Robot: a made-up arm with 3 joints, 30 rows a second.
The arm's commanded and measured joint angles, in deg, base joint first. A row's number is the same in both.
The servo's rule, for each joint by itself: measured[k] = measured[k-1] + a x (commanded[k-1-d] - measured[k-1]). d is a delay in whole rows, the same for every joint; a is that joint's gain. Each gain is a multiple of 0.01, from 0.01 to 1. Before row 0 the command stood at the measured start. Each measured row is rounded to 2 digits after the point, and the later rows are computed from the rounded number. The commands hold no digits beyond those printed.
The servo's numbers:
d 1
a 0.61 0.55 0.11
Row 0, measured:
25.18, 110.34, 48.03
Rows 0 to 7, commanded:
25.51, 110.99, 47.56
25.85, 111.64, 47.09
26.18, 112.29, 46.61
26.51, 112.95, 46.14
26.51, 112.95, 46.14
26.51, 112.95, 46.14
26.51, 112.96, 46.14
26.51, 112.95, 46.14
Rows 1 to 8, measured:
25.18, 110.34, 48.03
25.38, 110.70, 47.98
25.67, 111.22, 47.88
25.98, 111.81, 47.74
26.30, 112.44, 47.56
26.43, 112.72, 47.40
26.48, 112.85, 47.26
26.50, 112.91, 47.14

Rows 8 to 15, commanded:
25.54, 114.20, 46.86
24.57, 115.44, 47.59
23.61, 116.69, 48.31
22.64, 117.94, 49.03
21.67, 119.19, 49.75
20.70, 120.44, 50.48
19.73, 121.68, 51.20
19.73, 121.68, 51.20
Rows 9 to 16, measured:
26.51, 112.93, 47.03
25.92, 113.63, 47.01
25.10, 114.63, 47.07
24.19, 115.76, 47.21
23.24, 116.96, 47.41
22.28, 118.19, 47.67
21.32, 119.43, 47.98
20.35, 120.67, 48.33

